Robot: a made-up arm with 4 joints. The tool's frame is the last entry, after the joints.
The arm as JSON. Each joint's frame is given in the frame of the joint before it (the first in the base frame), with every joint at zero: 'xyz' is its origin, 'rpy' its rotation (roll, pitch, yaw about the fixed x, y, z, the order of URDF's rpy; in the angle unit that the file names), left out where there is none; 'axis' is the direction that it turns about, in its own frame. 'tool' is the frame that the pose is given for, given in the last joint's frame.
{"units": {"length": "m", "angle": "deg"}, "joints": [
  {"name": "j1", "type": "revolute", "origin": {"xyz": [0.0, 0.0, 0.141]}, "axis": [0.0, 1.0, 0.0]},
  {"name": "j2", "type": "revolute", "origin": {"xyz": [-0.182, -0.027, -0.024]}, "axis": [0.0, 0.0, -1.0]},
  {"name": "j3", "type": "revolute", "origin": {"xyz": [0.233, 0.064, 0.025]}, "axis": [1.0, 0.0, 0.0]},
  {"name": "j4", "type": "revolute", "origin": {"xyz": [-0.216, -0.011, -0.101]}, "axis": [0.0, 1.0, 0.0]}
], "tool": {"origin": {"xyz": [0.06, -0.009, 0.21]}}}
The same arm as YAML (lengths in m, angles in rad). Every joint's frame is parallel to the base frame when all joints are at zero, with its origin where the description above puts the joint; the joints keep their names.
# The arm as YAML. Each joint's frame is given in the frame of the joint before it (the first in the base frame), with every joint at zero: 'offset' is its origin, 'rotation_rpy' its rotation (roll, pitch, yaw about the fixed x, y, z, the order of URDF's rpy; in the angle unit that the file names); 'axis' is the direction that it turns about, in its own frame. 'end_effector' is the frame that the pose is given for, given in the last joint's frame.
length_unit: m
angle_unit: rad
chain:
  - id: j1
    offset: [0.0, 0.0, 0.141]
    rotation_rpy: [0.0, 0.0, 0.0]
    axis: [0.0, 1.0, 0.0]
  - id: j2
    offset: [-0.182, -0.027, -0.024]
    rotation_rpy: [0.0, 0.0, 0.0]
    axis: [0.0, 0.0, -1.0]
  - id: j3
    offset: [0.233, 0.064, 0.025]
    rotation_rpy: [0.0, 0.0, 0.0]
    axis: [1.0, 0.0, 0.0]
  - id: j4
    offset: [-0.216, -0.011, -0.101]
    rotation_rpy: [0.0, 0.0, 0.0]
    axis: [0.0, 1.0, 0.0]
end_effector:
  offset: [0.06, -0.009, 0.21]
  rotation_rpy: [0.0, 0.0, 0.0]

